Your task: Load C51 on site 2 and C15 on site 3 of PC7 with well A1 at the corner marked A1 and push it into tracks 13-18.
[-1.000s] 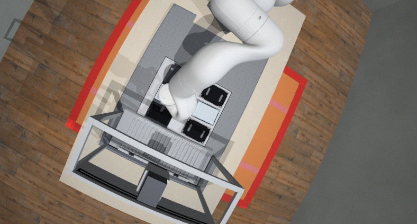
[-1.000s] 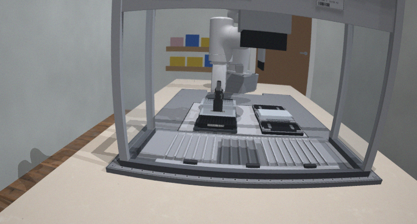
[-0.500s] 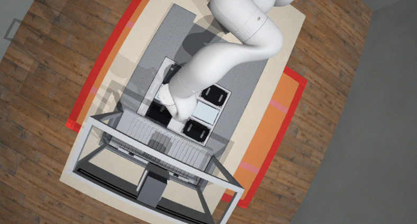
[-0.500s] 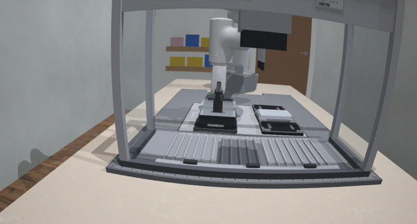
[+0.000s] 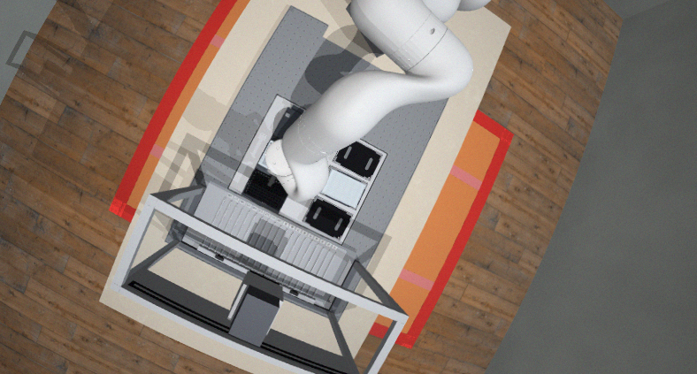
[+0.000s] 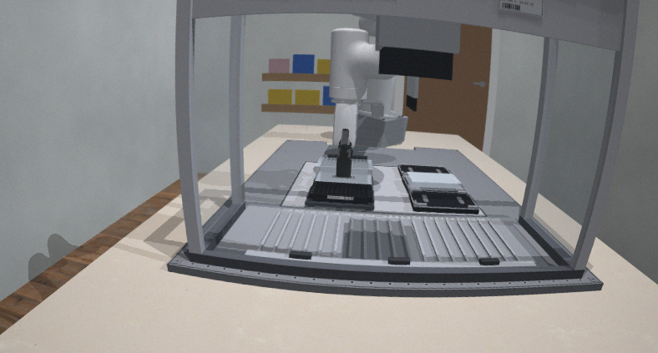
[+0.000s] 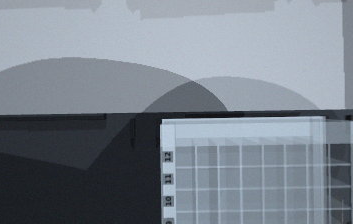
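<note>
Now: the deep-well block C51 1 cm below my hand. The rest, counted from my hand: plate C16: 21 cm to the left, 4 cm behind, 2 cm below; plate carrier PC7: 3 cm below, 1 cm behind; black plate C15: 10 cm ahead, 2 cm below, 1 cm to the left.
</note>
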